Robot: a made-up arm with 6 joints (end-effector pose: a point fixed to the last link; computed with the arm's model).
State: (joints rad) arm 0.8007 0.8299 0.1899 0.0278 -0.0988 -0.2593
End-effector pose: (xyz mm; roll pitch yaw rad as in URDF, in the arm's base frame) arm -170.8 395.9 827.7 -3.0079 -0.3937 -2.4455
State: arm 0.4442 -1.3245 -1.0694 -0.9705 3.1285 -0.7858
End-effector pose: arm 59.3 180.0 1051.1 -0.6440 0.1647 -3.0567
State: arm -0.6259 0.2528 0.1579 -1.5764 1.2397 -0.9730
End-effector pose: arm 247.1 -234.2 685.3 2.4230 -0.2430 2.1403
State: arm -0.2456 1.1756 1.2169 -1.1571 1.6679 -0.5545
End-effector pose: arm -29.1 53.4 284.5 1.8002 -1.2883 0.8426
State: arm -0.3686 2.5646 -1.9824 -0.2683 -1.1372 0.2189
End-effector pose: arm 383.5 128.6 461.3 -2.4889 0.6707 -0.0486
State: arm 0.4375 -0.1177 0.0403 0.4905 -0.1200 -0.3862
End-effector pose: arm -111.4 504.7 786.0 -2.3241 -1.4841 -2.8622
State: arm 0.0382 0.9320 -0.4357 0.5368 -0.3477 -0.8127
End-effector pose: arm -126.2 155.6 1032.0 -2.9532 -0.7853 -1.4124
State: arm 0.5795 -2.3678 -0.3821 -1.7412 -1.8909 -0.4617
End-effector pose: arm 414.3 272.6 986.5 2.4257 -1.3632 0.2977
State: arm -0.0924 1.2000 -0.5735 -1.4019 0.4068 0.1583
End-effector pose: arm 180.4 7.0 368.5 -2.2402 -0.7203 -0.6713
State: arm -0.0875 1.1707 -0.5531 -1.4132 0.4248 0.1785
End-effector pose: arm 183.7 1.0 369.8 -2.2732 -0.7624 -0.6748
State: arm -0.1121 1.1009 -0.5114 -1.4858 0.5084 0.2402
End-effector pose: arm 210.8 -6.4 370.2 -2.3591 -0.9217 -0.6153
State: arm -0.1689 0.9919 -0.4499 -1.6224 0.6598 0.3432
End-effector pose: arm 267.4 -13.3 376.0 -2.5821 -1.2015 -0.4031
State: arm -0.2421 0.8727 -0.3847 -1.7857 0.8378 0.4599
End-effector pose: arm 339.7 -10.9 394.7 2.4339 -1.4449 0.8726
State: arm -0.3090 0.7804 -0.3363 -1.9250 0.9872 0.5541
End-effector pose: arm 400.4 5.4 419.6 1.1900 -1.2632 2.1450
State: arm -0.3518 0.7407 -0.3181 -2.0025 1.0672 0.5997
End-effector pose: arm 430.7 24.4 433.2 1.0293 -1.1281 2.3427
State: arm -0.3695 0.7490 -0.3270 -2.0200 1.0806 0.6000
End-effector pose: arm 434.8 35.5 430.3 1.0238 -1.1187 2.3812
